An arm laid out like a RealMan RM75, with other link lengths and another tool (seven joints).
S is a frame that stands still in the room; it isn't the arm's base.
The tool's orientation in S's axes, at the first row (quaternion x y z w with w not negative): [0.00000, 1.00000, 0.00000, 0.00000]
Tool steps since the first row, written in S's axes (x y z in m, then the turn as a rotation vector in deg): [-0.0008, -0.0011, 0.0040, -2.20, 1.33, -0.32]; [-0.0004, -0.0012, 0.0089, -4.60, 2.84, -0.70]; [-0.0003, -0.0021, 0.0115, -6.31, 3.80, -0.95]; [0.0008, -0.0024, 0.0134, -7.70, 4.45, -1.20]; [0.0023, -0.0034, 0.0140, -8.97, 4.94, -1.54]
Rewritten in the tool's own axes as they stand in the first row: [0.0008, -0.0011, -0.0040, 2.20, 1.33, 0.32]; [0.0004, -0.0012, -0.0089, 4.60, 2.84, 0.70]; [0.0003, -0.0021, -0.0115, 6.31, 3.80, 0.95]; [-0.0008, -0.0024, -0.0134, 7.70, 4.45, 1.20]; [-0.0023, -0.0034, -0.0140, 8.97, 4.94, 1.54]
